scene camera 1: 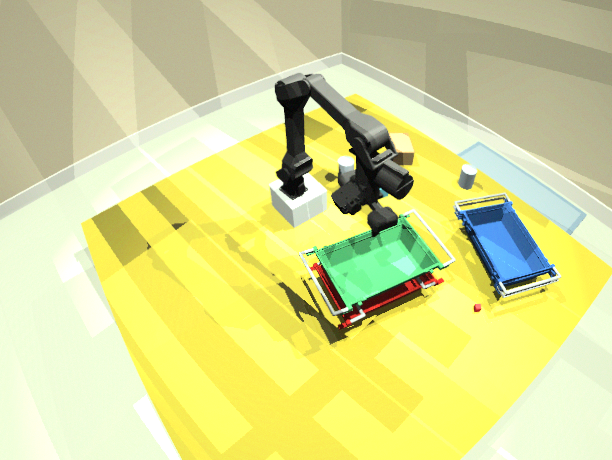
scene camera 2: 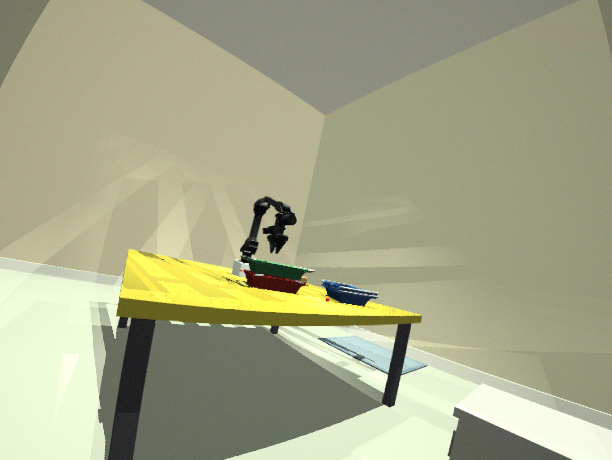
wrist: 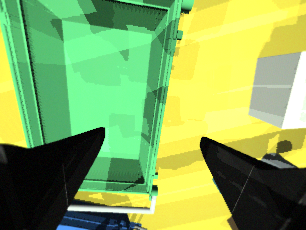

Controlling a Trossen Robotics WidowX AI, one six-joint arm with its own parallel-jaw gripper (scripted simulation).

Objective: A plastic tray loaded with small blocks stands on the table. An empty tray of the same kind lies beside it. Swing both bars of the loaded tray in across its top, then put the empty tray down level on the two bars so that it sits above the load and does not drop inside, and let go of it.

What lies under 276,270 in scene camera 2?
A green tray.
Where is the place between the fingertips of the gripper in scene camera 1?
At 365,223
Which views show the green tray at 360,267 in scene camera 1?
Scene camera 1, scene camera 2 and the wrist view: all of them.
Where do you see a green tray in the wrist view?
At 73,73
